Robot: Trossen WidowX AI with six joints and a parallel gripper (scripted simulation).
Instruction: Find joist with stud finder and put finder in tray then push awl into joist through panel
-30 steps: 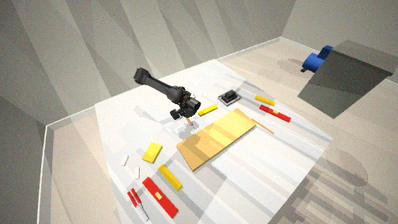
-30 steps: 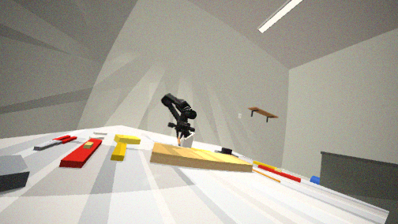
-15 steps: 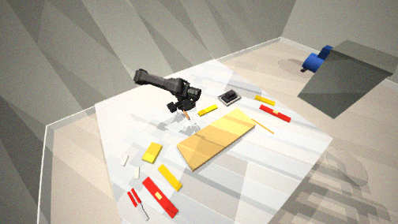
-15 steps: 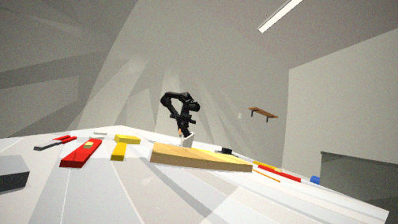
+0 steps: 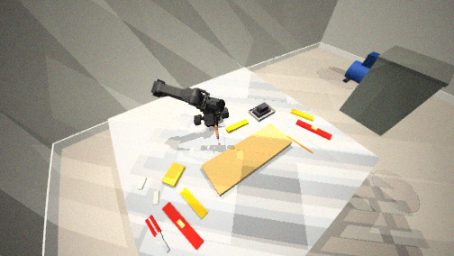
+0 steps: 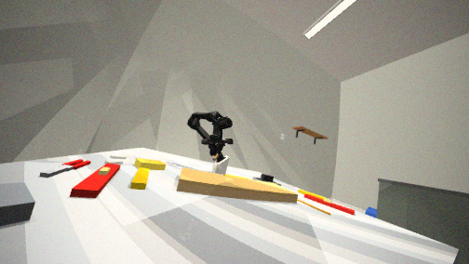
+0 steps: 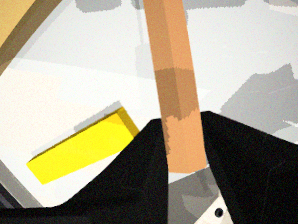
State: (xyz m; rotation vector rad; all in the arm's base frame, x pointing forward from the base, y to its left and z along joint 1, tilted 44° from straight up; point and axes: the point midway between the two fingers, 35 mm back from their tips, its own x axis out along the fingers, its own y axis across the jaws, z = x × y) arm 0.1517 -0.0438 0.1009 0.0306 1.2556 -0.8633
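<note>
My gripper tip is 50 mm short of the awl, 30 mm to the left of it and 20 mm above it. The rest, counted from my gripper tip: stud finder: 30 mm ahead, 380 mm to the left, 70 mm below; orange pencil: 370 mm ahead, 360 mm to the left, 120 mm below; grey-framed tray: 30 mm ahead, 400 mm to the left, 110 mm below.
</note>
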